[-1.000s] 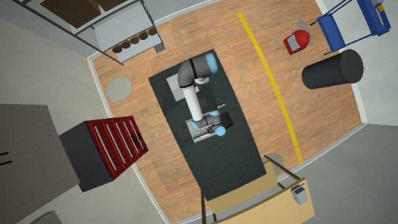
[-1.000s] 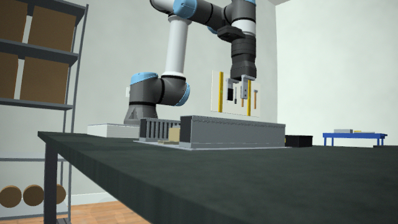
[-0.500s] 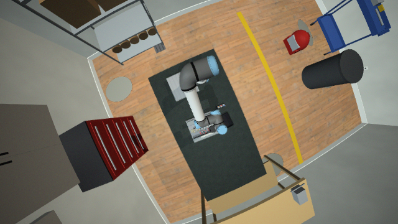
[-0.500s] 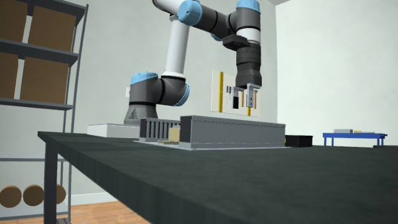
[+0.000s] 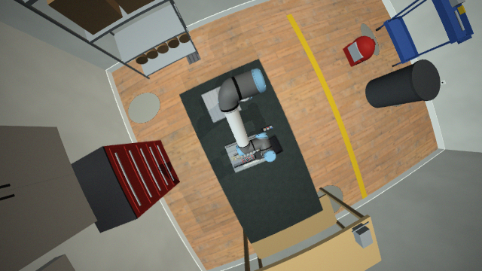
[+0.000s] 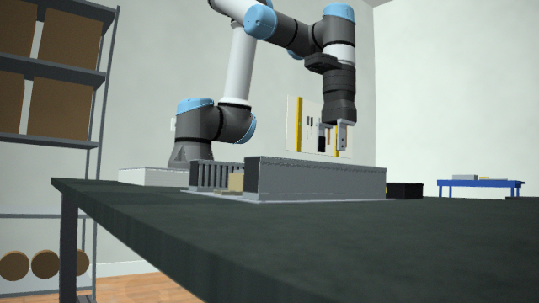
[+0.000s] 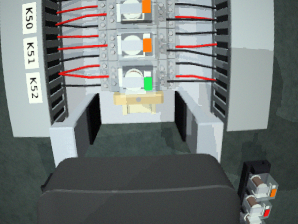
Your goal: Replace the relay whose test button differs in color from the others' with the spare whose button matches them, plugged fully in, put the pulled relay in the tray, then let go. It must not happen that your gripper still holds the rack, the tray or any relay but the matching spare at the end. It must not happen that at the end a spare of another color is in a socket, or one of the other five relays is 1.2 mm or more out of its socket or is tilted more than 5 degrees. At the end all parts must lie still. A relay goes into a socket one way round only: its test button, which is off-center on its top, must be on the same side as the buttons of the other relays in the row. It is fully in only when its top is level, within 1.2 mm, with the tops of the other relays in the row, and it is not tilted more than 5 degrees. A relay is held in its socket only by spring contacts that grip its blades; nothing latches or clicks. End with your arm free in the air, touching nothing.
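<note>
My hand is 10 mm to the left of the white relay and 70 mm above it. Also, from my hand: tray: 10 mm ahead, 160 mm to the left, 100 mm below; then panel: 10 mm ahead, 110 mm to the right, 110 mm below.
</note>
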